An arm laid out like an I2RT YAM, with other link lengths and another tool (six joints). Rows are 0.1 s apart.
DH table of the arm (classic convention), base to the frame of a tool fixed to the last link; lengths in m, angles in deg. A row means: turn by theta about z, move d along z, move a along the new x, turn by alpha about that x. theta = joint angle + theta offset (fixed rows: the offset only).
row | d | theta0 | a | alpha
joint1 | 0.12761 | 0 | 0.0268 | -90
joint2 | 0 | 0 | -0.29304 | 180
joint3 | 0 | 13.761 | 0.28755 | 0
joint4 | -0.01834 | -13.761 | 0.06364 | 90
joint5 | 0.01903 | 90 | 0 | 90
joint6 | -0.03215 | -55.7 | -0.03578 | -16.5
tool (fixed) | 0.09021 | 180 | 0 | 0
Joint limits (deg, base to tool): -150..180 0..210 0..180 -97..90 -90..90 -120..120
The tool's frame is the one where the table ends.
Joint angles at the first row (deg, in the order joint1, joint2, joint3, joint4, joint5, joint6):
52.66, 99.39, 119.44, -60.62, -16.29, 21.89
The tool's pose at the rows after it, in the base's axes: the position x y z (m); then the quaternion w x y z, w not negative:
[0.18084 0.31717 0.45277 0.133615 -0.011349 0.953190 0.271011]
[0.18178 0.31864 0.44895 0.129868 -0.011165 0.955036 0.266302]
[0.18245 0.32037 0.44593 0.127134 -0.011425 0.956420 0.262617]
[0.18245 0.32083 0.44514 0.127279 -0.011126 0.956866 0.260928]
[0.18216 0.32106 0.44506 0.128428 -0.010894 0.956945 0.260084]
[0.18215 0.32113 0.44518 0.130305 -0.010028 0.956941 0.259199]
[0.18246 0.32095 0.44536 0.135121 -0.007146 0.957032 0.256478]
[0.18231 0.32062 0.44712 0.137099 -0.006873 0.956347 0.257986]
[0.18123 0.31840 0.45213 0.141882 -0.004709 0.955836 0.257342]
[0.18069 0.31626 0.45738 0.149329 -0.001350 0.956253 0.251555]
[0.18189 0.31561 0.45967 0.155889 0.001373 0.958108 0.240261]
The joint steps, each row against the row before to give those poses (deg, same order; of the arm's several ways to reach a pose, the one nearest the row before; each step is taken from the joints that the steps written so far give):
0.03, 0.42, -0.66, 0.00, 0.00, 0.00
0.02, 0.26, -0.46, 0.00, 0.00, 0.00
0.08, 0.31, -0.24, 0.00, 0.04, 0.00
0.07, 0.06, -0.06, -0.02, 0.17, 0.00
0.09, 0.00, 0.00, 0.00, 0.22, 0.00
0.04, 0.00, 0.04, 0.00, 0.29, 0.00
0.05, -0.02, 0.07, -0.02, 0.74, 0.00
-0.01, 0.00, 0.37, -0.09, 0.09, 0.00
0.01, 0.00, 1.18, -0.92, 0.54, -0.02
0.04, 0.37, 1.83, -1.55, 1.16, -0.20
0.02, 0.85, 1.88, -1.75, 1.36, -0.44

